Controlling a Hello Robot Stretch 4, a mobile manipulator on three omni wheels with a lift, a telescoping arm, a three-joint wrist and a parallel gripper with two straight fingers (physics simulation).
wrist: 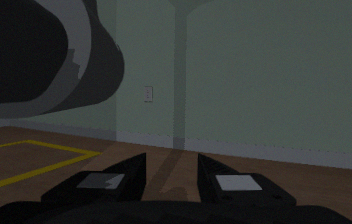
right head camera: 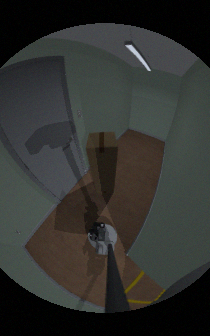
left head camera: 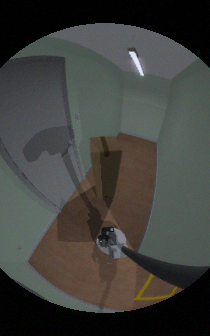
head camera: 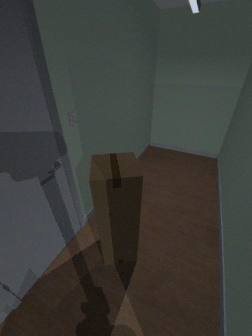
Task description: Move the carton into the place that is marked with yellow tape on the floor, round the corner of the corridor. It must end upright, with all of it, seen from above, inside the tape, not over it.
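Frame: origin at the robot's base, x ahead, y left, z up, level; centimetres.
Seen in the pictures: gripper, fingertip midpoint: (wrist: pixel 171 168) (right head camera: pixel 92 240) (left head camera: pixel 103 246).
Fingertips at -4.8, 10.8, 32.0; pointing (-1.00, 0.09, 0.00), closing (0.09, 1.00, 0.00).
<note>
A point is followed by its place in that frame, as x, y, z.
The tall brown carton (head camera: pixel 122 215) {78.9, -1.9, 67.6} (left head camera: pixel 107 170) {78.8, -1.1, 71.8} (right head camera: pixel 103 165) {78.8, -0.2, 73.3} stands upright on the floor in front of the robot, near the door on the left, with a dark tape strip over its top. It is outside the yellow tape. The yellow tape (left head camera: pixel 143 286) {-107.7, -44.2, -2.9} (right head camera: pixel 134 282) {-95.7, -54.5, -2.4} (wrist: pixel 50 167) {-106.7, -47.3, -2.7} shows partly at the lower right of the side head views and at the left of the wrist view; the arm and wall hide some of it. My gripper (wrist: pixel 171 168) {-4.8, 10.8, 32.0} is open and empty, held in over the base, apart from the carton.
A grey door (head camera: pixel 20 90) {107.4, 53.6, 144.7} (left head camera: pixel 35 100) {90.9, 63.1, 157.8} (right head camera: pixel 35 95) {91.2, 63.0, 162.1} is at the left. A long wall (head camera: pixel 241 200) {97.4, -111.2, 54.2} (left head camera: pixel 187 165) {50.0, -83.8, 103.8} (right head camera: pixel 187 165) {56.4, -87.5, 101.7} runs along the right, its corner near the base. The corridor's end wall (head camera: pixel 195 110) {299.3, -154.4, 88.4} stands beyond the carton. A wall with an outlet (wrist: pixel 148 94) {-159.4, 4.3, 36.9} faces the wrist camera.
</note>
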